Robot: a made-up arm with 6 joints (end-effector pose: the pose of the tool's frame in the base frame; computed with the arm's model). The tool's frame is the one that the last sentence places. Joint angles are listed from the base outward.
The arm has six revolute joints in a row. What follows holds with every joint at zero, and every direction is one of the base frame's. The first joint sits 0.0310 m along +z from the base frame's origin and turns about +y. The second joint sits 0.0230 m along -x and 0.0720 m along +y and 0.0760 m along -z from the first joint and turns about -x. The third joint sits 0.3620 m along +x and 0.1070 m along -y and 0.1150 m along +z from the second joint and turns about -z. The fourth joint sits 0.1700 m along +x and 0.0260 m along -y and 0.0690 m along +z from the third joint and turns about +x. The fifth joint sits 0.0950 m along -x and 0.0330 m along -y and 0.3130 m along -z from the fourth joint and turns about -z. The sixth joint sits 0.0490 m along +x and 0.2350 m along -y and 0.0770 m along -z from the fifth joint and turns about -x. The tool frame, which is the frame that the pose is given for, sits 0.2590 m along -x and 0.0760 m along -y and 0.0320 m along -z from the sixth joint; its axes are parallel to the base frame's.
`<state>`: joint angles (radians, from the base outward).
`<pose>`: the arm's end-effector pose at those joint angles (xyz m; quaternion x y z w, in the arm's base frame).
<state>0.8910 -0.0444 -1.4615 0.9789 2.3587 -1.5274</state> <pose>-0.0480 0.0920 0.1942 0.1572 0.3516 -0.7197 0.5776</pose>
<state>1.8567 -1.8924 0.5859 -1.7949 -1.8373 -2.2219</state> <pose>-0.8634 -0.1811 -0.0861 -0.5370 -0.4738 0.3167 0.6220</pose>
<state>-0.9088 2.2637 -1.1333 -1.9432 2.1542 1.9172</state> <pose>0.3401 0.2884 0.6644 0.3538 0.6873 0.3169 0.5496</pose>
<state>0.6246 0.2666 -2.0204 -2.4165 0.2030 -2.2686</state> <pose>0.7988 0.0688 0.1330 0.2334 0.1592 0.8530 0.4388</pose>
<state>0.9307 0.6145 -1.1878 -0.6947 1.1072 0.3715</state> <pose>0.3652 -0.3989 -0.2876 -0.4737 0.0705 0.3220 0.8167</pose>
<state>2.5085 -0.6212 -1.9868 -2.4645 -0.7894 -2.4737</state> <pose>-0.0342 -0.3687 -0.5576 0.6034 0.7234 0.1533 0.2983</pose>
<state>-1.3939 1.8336 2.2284 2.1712 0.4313 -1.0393</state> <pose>0.0978 0.4284 0.8622 0.0448 0.6179 -0.7779 0.1055</pose>
